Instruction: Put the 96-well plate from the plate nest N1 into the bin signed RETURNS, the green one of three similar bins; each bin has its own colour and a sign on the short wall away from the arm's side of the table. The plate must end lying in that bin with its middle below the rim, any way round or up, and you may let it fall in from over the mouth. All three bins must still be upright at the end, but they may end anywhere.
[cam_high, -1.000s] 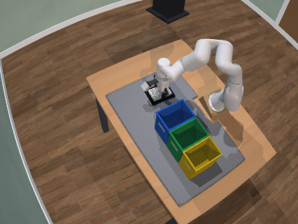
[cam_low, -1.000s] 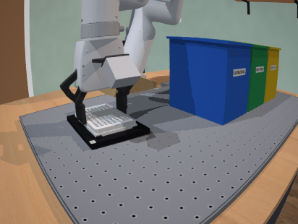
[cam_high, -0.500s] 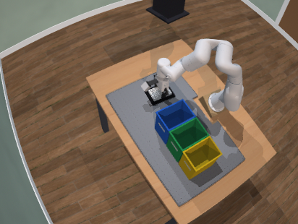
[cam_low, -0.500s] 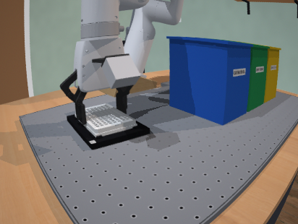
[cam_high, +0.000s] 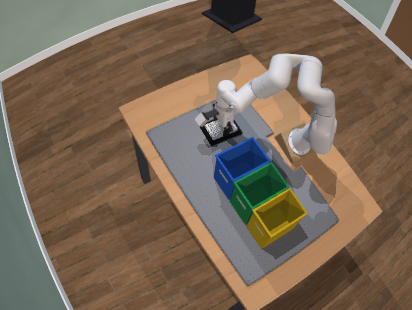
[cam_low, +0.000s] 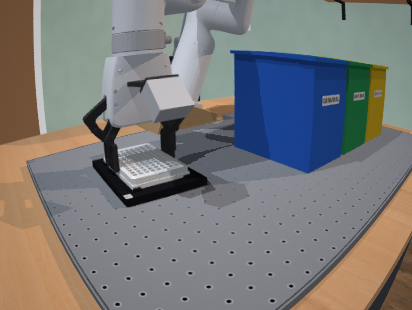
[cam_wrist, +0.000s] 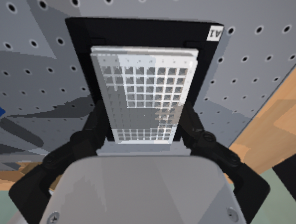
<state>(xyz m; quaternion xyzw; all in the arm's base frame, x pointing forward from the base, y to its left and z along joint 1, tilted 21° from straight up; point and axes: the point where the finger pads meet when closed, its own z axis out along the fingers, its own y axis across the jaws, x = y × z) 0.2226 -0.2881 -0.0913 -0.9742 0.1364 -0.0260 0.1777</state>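
Now: the black plate nest 20 mm below my hand. Also, from my hand: white 96-well plate (10 mm below); then blue bin (120 mm ahead, 240 mm to the left, 60 mm above); then green bin (150 mm ahead, 360 mm to the left, 60 mm above).
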